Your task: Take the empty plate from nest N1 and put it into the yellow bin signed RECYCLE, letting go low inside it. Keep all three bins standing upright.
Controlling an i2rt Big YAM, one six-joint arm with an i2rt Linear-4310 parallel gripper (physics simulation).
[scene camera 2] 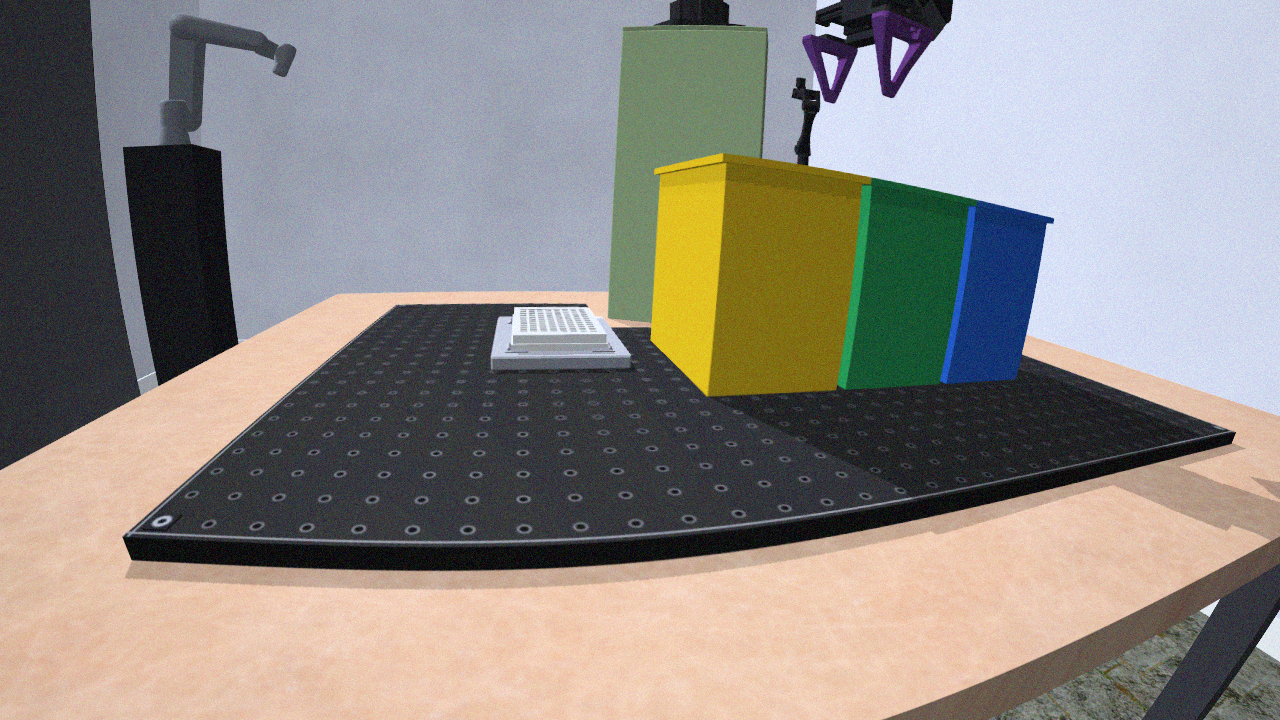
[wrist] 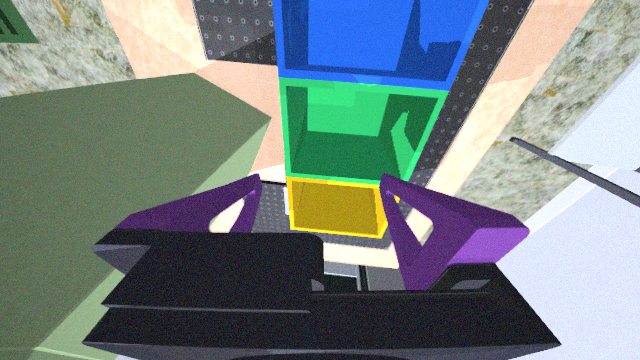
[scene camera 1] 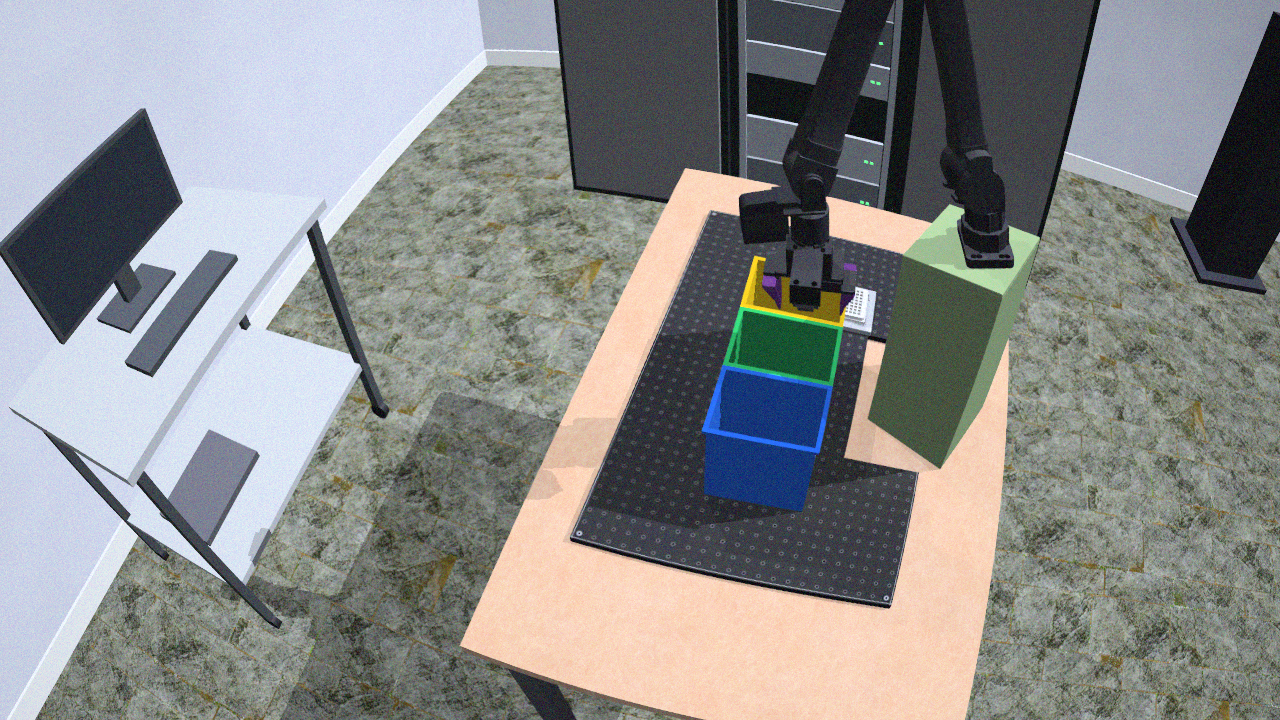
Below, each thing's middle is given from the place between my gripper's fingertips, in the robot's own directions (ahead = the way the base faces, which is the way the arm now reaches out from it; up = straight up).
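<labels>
The green bin (scene camera 2: 910, 241) sits 190 mm below my hand, 30 mm ahead of it and 10 mm to the right of it. I find the yellow bin (scene camera 2: 754, 263) 140 mm to the right of my hand, 20 mm ahead of it and 190 mm below it, while the white plate (scene camera 2: 534, 328) is 290 mm to the right of my hand, 70 mm behind it and 260 mm below it. Going by their middles, that plate is the farthest from my hand of the things named here. As for the blue bin (scene camera 1: 763, 431), it is 120 mm to the left of my hand, 50 mm ahead of it and 190 mm below it.
</labels>
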